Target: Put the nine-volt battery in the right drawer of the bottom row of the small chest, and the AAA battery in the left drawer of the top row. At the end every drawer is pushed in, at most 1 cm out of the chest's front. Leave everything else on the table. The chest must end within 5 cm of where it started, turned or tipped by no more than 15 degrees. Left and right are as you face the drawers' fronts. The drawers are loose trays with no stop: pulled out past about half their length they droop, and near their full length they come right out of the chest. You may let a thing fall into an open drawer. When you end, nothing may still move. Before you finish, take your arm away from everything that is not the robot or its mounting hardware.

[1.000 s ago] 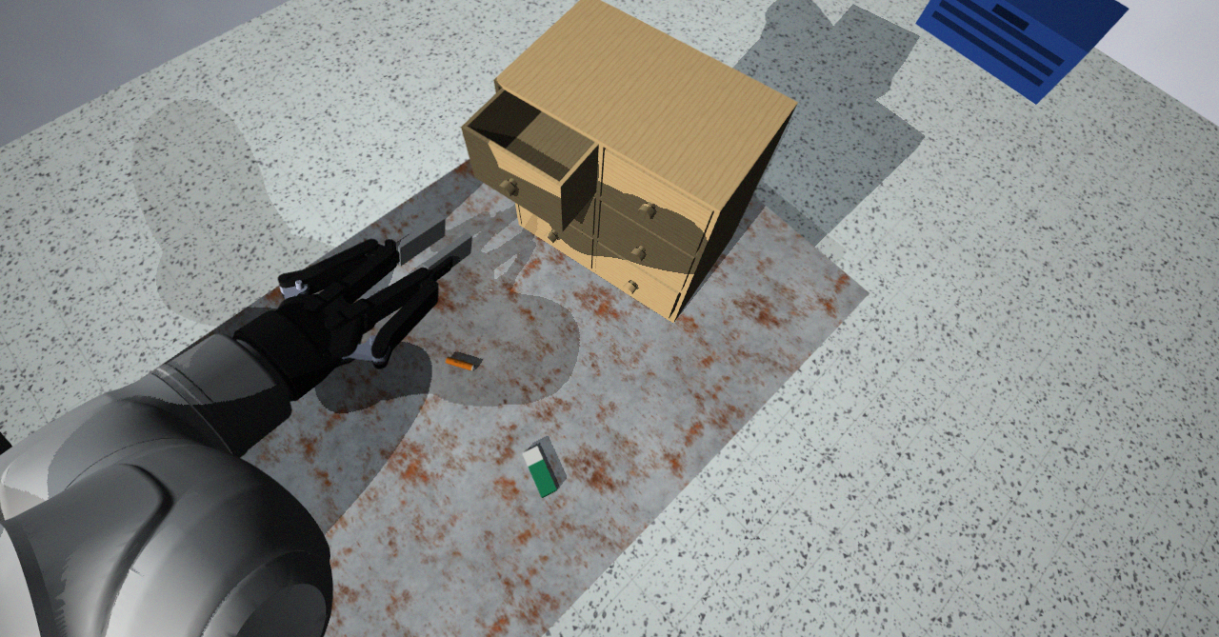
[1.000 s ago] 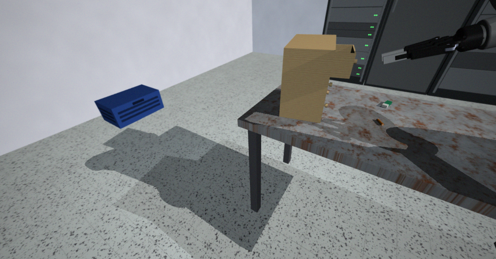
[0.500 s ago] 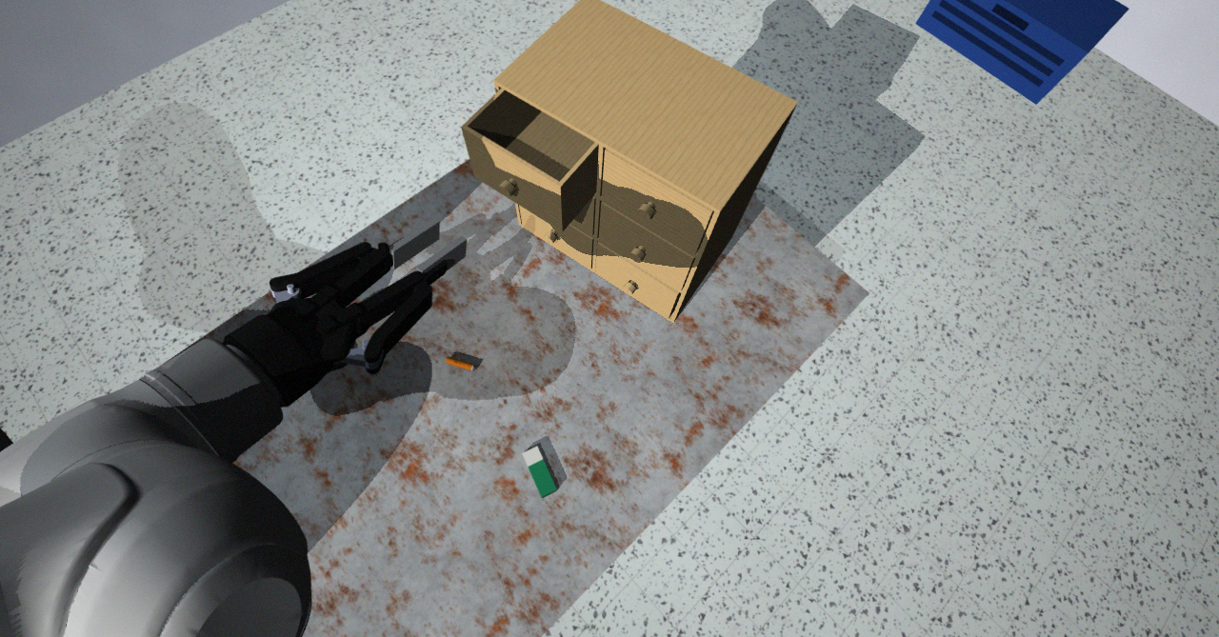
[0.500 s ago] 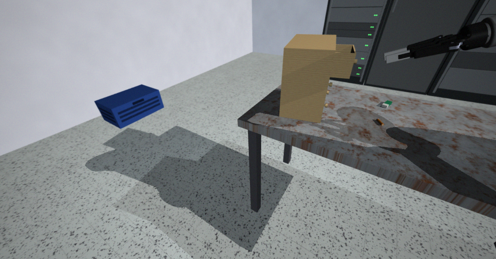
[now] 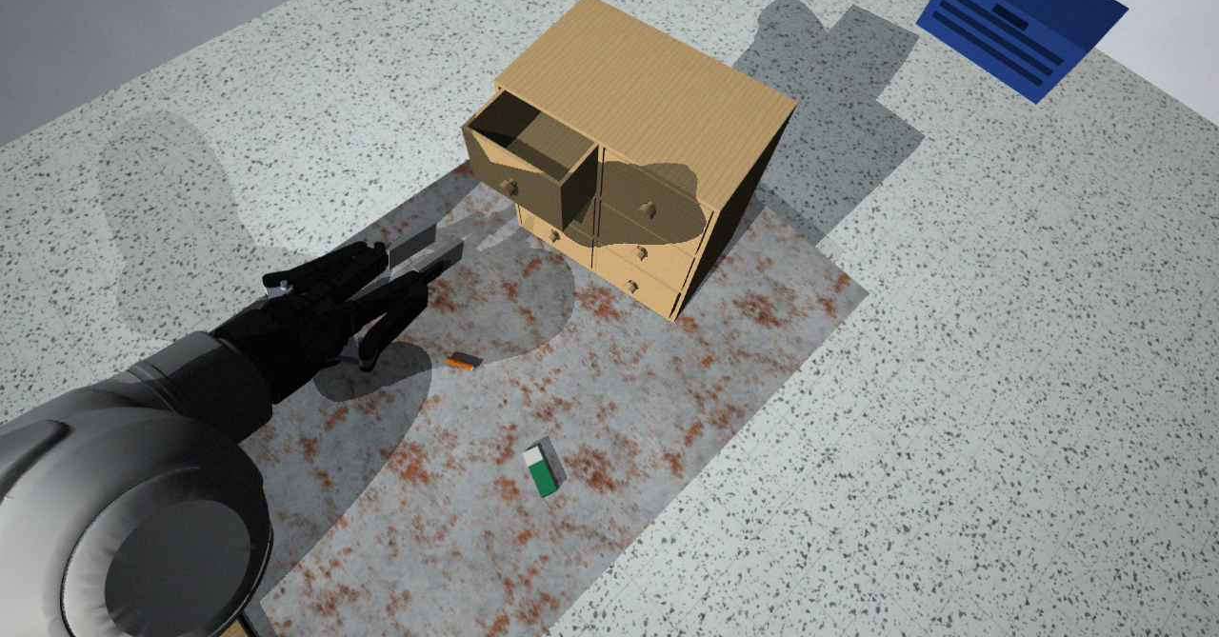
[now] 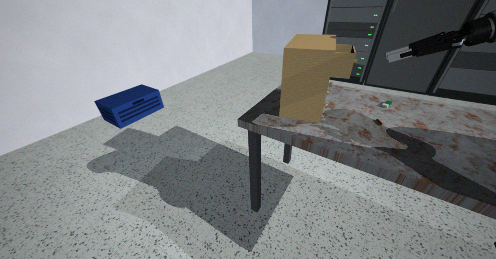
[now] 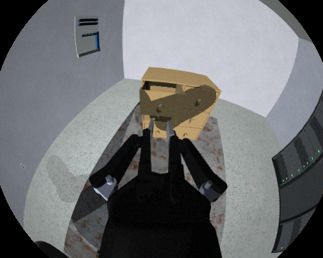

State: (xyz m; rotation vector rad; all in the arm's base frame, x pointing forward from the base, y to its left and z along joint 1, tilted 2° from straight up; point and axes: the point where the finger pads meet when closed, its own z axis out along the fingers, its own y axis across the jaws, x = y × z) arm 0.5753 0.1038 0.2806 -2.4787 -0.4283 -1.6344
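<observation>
My hand is 290 mm above the orange AAA battery, 30 mm past it and 10 mm to the left of it. The rest, counted from my hand: green-and-white nine-volt battery (290 mm below, 210 mm to the right, 20 mm behind); then black nine-volt battery (310 mm ahead, 280 mm below, 30 mm to the right).
</observation>
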